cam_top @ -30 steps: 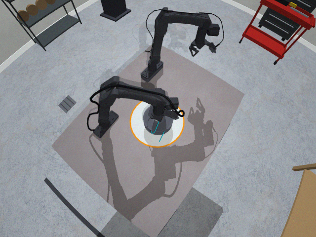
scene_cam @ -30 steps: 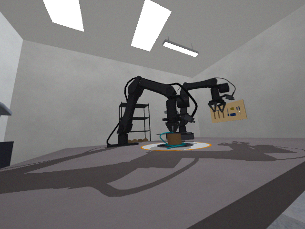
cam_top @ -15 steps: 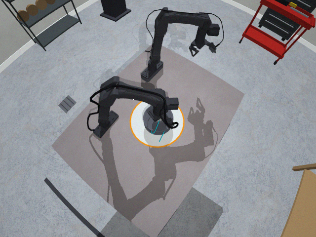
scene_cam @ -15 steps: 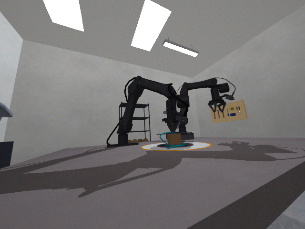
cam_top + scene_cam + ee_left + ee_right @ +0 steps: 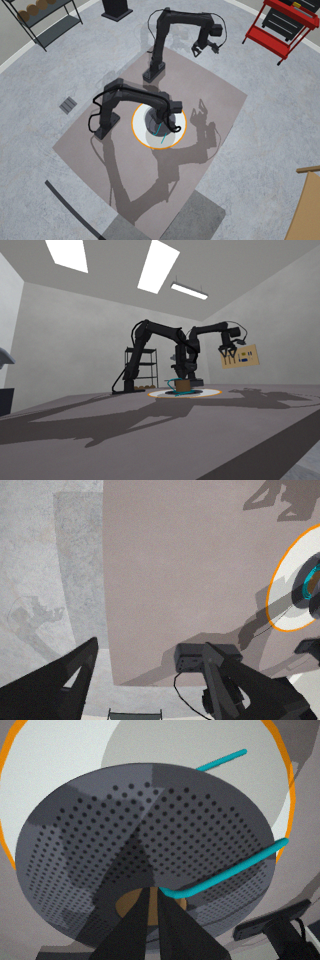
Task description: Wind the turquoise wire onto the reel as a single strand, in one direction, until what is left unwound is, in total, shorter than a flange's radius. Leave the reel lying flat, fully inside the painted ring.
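Right now the orange painted ring is 5 cm below my right hand and 1 cm behind it. Also, from my right hand: reel (2 cm below).
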